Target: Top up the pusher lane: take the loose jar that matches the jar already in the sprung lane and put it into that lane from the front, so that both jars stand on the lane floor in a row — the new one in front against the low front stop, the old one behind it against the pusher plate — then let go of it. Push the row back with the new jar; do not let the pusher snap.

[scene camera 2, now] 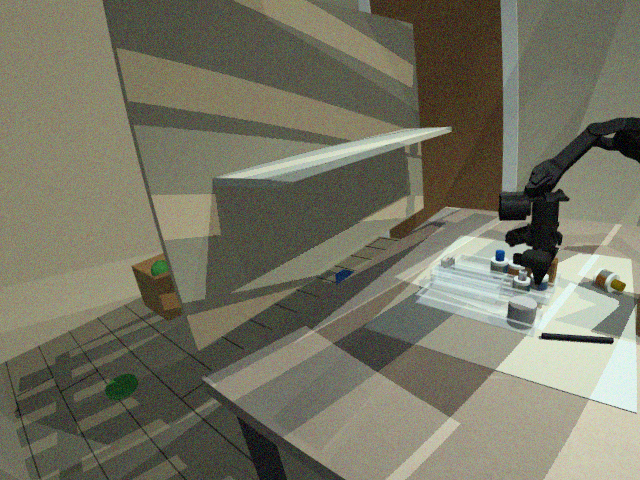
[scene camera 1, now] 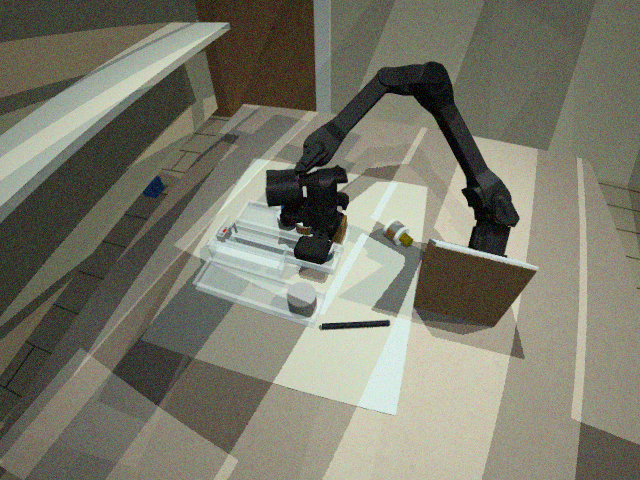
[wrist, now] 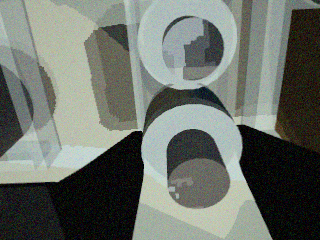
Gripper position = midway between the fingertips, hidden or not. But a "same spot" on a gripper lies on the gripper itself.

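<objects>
My gripper: showing in the wrist view, in scene camera 1, in scene camera 2 (539, 280). Same spot on my gripper: (scene camera 1: 328, 235) and (wrist: 256, 174).
</objects>
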